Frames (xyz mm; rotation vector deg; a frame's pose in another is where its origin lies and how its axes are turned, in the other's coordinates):
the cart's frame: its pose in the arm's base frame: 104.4 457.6 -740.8 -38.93 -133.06 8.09
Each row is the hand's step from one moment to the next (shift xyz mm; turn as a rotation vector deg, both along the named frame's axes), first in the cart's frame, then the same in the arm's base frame.
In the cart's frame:
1: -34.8 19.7 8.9 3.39 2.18 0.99
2: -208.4 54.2 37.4 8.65 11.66 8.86
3: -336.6 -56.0 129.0 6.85 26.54 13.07
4: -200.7 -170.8 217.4 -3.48 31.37 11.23
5: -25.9 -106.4 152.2 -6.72 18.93 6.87
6: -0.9 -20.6 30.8 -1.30 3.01 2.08
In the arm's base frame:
1: 24.1 -0.1 -33.1 -1.80 3.68 0.68
2: 127.1 -56.5 -168.6 -6.12 15.16 -4.71
3: 98.0 -208.2 -283.1 -1.35 27.34 -13.14
4: -93.6 -229.6 -235.0 8.31 26.06 -19.34
5: -130.4 -91.1 -99.3 7.80 13.38 -14.52
6: -28.6 -15.4 -17.7 0.73 2.10 -3.19

